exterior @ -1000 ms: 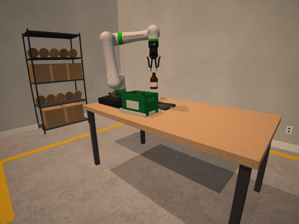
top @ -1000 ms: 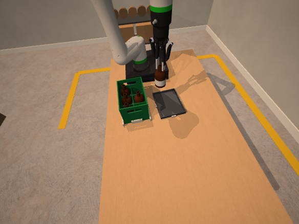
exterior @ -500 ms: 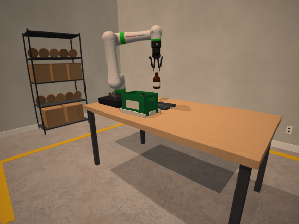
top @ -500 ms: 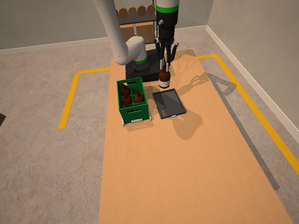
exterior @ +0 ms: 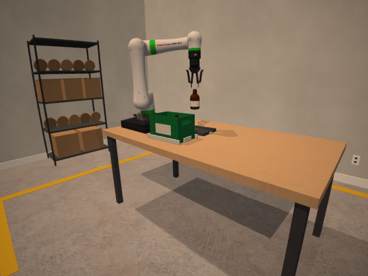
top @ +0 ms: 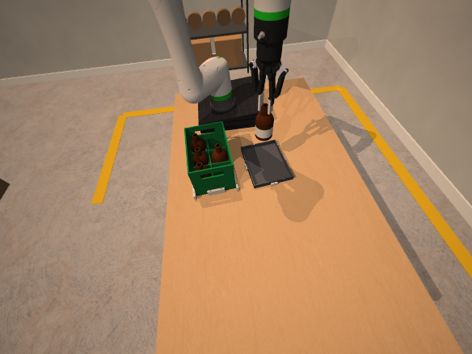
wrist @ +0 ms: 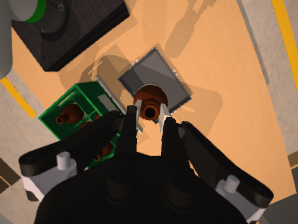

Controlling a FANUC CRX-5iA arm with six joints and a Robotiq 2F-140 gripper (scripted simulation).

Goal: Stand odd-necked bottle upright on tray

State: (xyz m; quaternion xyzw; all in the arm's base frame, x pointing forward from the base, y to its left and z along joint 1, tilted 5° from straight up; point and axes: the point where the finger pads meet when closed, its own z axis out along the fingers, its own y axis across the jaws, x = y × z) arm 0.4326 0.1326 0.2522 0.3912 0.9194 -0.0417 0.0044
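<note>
Now: the glass bottle 9 cm below my hand. Also, from my hand: dark grey tray (1 cm ahead, 2 cm to the left, 34 cm below); then green crate (3 cm behind, 25 cm to the right, 27 cm below).
</note>
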